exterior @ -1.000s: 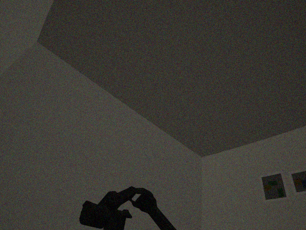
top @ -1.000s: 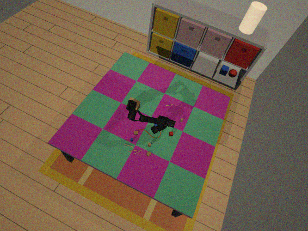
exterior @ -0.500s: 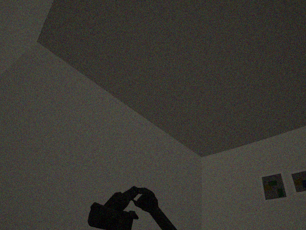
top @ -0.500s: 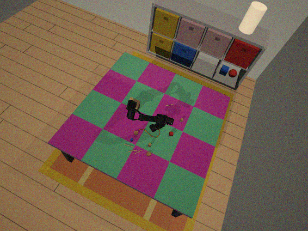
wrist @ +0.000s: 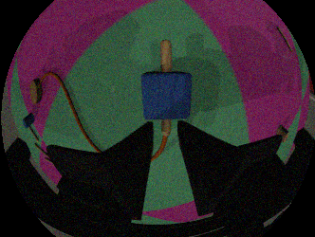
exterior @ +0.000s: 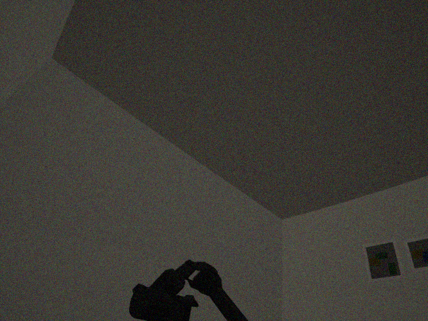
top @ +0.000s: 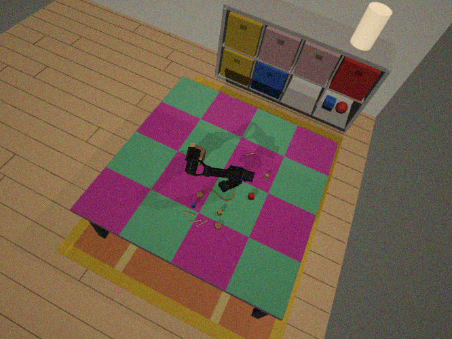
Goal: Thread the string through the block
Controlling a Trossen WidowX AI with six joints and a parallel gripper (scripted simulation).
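The thin wooden stick is 10 mm behind my gripper tip and 10 mm to the left of it. The rest, counted from my gripper tip: round wooden button: 170 mm behind, 120 mm to the right, 10 mm below; then blue cube: 20 mm behind, 20 mm to the left; then red cube: 130 mm ahead, 10 mm to the right.
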